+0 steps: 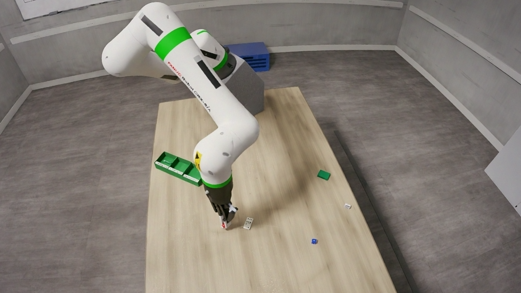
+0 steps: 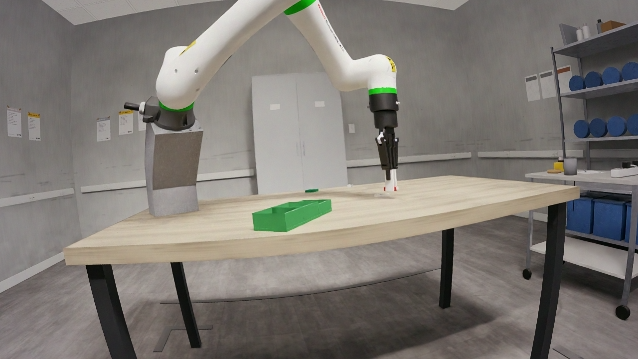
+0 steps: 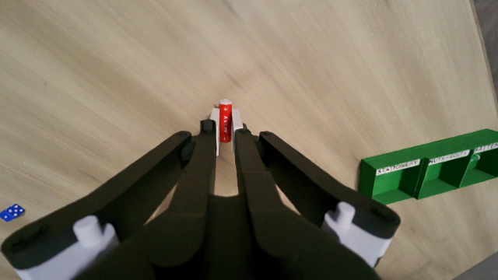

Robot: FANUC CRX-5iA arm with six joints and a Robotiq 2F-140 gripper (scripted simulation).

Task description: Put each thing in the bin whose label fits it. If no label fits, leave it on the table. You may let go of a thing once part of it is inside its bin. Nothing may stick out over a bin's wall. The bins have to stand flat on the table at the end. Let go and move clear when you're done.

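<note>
My hand is 400 mm past the green battery, 210 mm to the left of it and 50 mm above it. From my hand the other things lie so: white domino 10 mm ahead, 90 mm to the left, 50 mm below; then blue die 160 mm ahead, 310 mm to the left, 50 mm below; then red stick-like piece 30 mm below.
</note>
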